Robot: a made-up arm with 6 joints.
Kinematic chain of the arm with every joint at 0, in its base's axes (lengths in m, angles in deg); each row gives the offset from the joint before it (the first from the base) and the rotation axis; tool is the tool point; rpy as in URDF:
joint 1: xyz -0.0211 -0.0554 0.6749 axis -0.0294 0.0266 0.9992
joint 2: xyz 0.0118 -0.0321 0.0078 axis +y
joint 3: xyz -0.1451 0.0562 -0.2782 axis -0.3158 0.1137 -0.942
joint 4: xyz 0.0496 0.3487 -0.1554 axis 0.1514 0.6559 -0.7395
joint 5: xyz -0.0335 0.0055 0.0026 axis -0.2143 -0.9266 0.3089
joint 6: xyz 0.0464 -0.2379 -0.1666 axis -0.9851 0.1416 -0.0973
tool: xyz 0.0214 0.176 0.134 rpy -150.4 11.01 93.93
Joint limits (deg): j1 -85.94..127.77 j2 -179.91..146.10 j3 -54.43..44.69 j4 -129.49..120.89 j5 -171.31..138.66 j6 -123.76..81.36
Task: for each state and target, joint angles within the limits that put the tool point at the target. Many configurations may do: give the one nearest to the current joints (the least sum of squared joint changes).
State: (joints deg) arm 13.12 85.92 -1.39 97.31 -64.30 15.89
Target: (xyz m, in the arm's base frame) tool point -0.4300 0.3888 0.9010
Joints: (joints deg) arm 4.10 92.94 -6.00 98.66 -66.20 8.48
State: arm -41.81 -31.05 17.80 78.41 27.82 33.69
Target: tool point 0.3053 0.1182 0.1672
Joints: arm -32.67 -24.84 10.41 79.31 29.13 20.67
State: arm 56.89 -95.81 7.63 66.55 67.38 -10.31
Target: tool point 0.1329 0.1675 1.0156
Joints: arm 14.27 -145.88 44.69 66.61 70.48 -26.41
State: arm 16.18 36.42 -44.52 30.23 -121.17 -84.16
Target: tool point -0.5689 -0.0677 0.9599
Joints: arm 2.60 49.43 -34.27 41.51 -96.50 -122.91
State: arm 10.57 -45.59 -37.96 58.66 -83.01 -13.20
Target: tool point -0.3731 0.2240 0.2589
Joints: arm 6.55 -11.74 -36.22 68.65 -90.11 -9.72
